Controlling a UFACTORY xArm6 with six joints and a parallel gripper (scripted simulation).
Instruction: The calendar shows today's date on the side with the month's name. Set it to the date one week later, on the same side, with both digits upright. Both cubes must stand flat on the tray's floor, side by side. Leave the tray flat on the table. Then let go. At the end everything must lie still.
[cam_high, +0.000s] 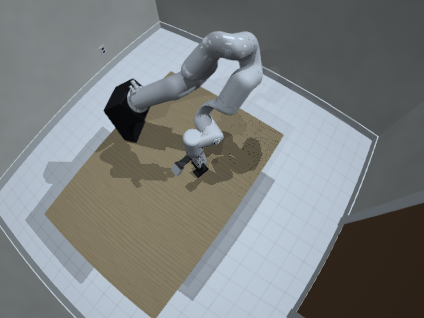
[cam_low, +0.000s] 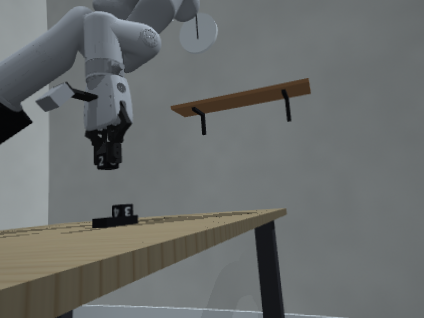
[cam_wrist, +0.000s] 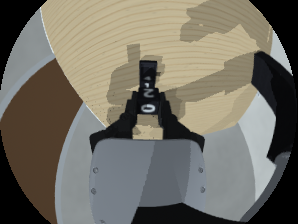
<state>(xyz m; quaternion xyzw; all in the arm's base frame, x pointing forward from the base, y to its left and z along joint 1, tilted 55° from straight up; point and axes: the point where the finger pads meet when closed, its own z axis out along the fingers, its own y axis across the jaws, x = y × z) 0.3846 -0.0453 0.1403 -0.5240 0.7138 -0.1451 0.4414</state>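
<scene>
My gripper is now 30 mm to the right of the black cube and 120 mm above it. Also, from my hand: black calendar tray (20 mm to the left, 130 mm below).
</scene>
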